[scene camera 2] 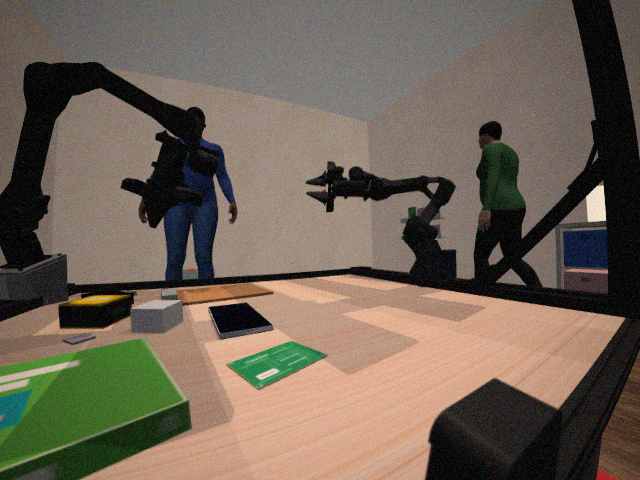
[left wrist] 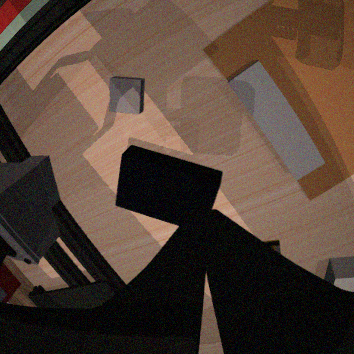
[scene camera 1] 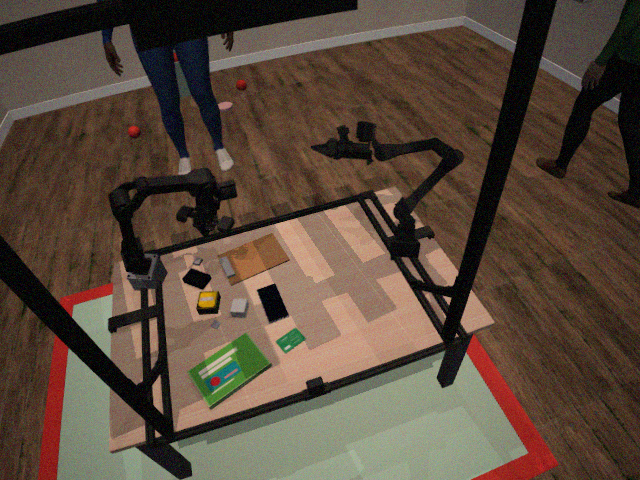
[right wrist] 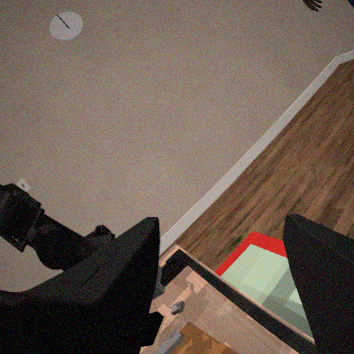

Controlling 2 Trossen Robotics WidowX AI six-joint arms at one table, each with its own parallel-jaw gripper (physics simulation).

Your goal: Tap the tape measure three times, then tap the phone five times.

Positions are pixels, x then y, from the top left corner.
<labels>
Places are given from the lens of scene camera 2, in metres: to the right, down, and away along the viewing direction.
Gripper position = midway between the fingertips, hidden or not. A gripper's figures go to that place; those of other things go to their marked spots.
my left gripper (scene camera 2: 152, 227): -0.38, -0.03, 0.51
my right gripper (scene camera 2: 306, 187): -0.05, -0.18, 0.84
phone (scene camera 2: 234, 320): -0.12, 0.12, 0.33
brown board (scene camera 2: 230, 292): -0.21, 0.12, 0.55
The marked spots on the phone and the brown board are 0.24 m apart.
</labels>
